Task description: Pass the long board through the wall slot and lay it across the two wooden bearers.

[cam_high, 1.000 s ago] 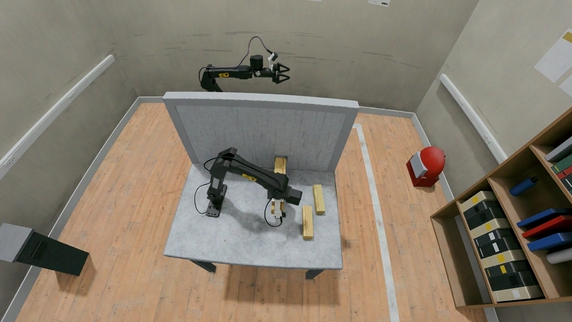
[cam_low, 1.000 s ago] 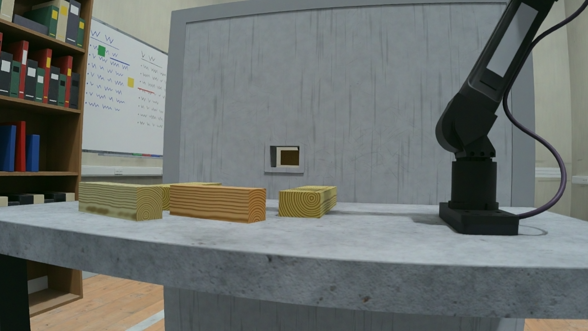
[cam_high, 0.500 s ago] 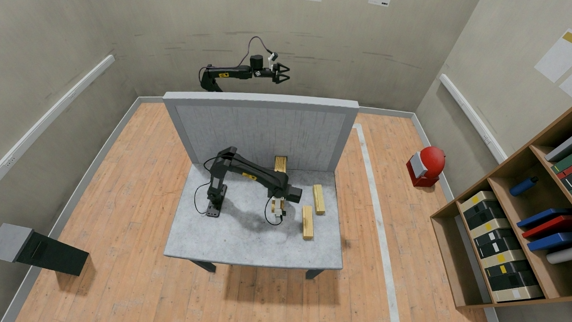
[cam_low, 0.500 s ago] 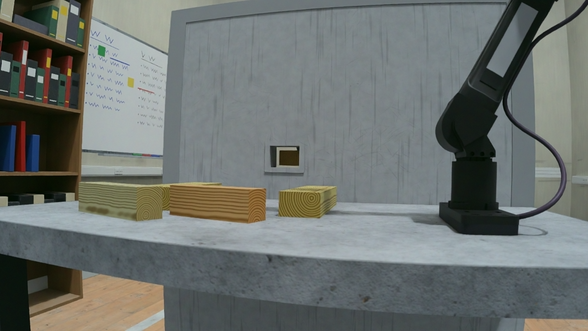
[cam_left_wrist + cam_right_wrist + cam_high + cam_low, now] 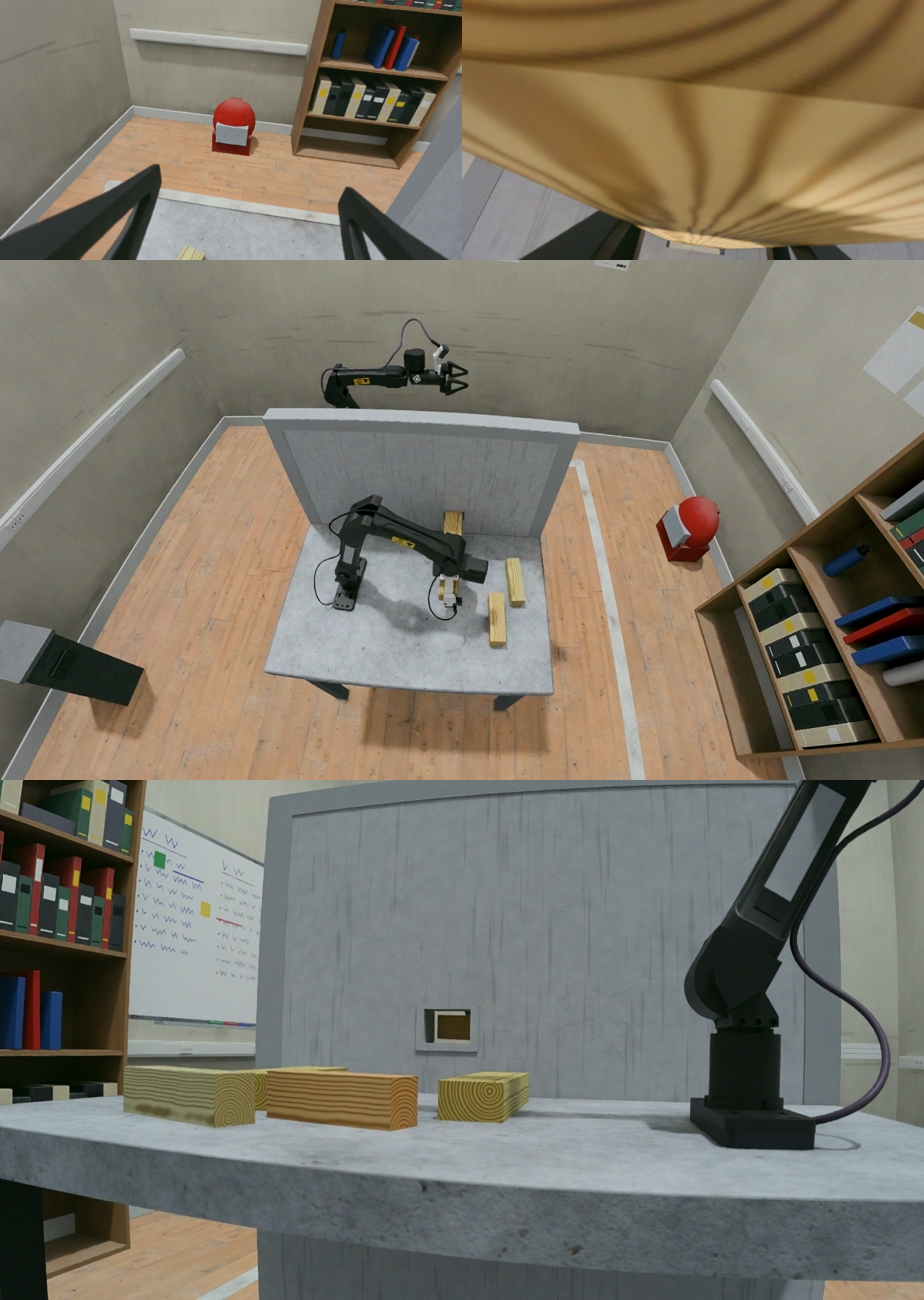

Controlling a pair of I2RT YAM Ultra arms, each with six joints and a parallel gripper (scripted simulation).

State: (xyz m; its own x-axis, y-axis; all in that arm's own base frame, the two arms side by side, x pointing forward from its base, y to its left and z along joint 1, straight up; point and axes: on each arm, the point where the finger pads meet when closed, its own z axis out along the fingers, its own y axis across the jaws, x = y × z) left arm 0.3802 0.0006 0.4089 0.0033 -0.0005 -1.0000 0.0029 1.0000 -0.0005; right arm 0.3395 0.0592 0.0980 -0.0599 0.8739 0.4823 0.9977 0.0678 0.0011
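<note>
Now: the long board 50 mm to the left of my right hand.
</note>
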